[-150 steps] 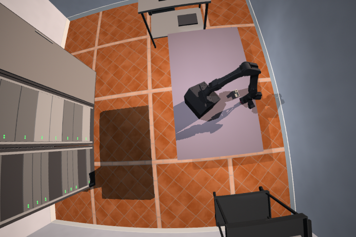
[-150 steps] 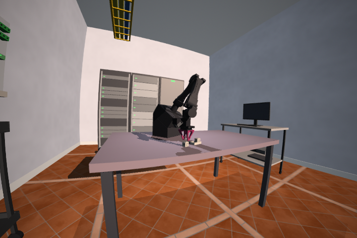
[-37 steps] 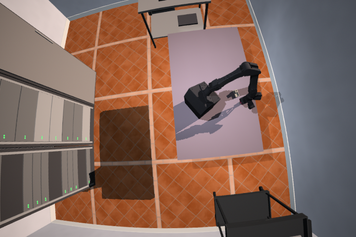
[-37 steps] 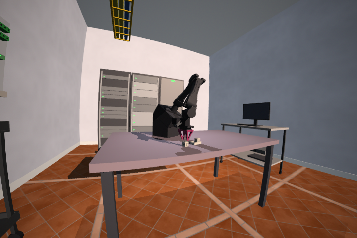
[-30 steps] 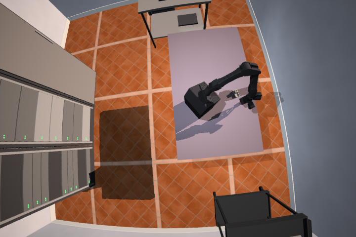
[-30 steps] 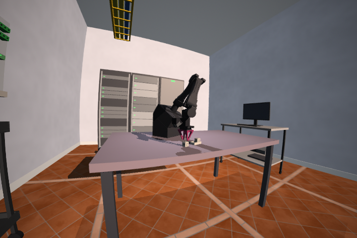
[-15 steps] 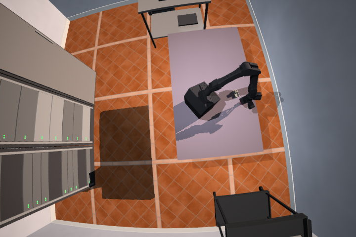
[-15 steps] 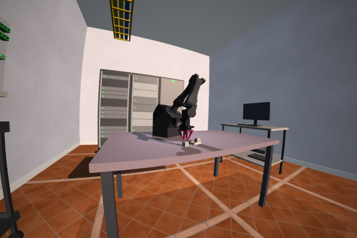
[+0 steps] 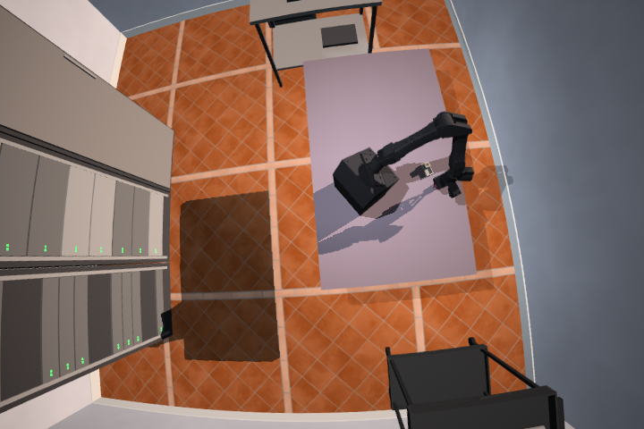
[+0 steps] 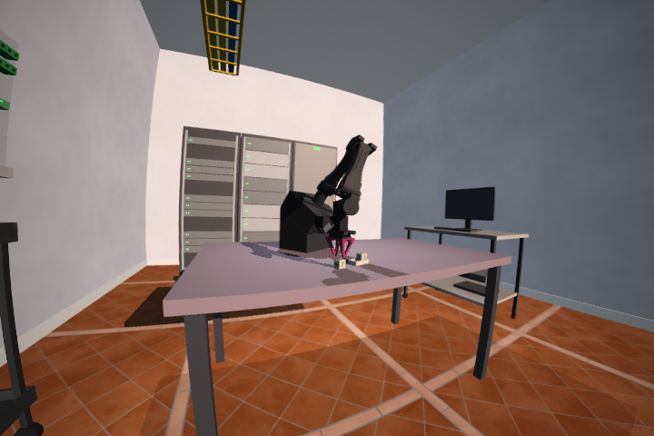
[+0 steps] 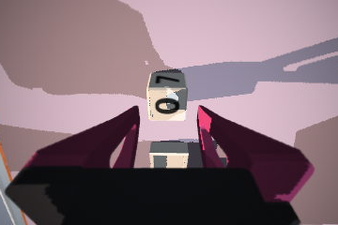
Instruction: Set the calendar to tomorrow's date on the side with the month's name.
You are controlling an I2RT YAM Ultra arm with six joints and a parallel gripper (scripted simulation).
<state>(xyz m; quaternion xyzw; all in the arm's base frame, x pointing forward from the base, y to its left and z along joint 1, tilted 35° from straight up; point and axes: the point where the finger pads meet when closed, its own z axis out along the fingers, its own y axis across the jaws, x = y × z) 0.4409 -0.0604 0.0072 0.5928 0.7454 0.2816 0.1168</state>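
The cream digit cube is 3 cm below my hand. Round my hand: cream tray 4 cm behind, 11 cm to the left, 4 cm below.
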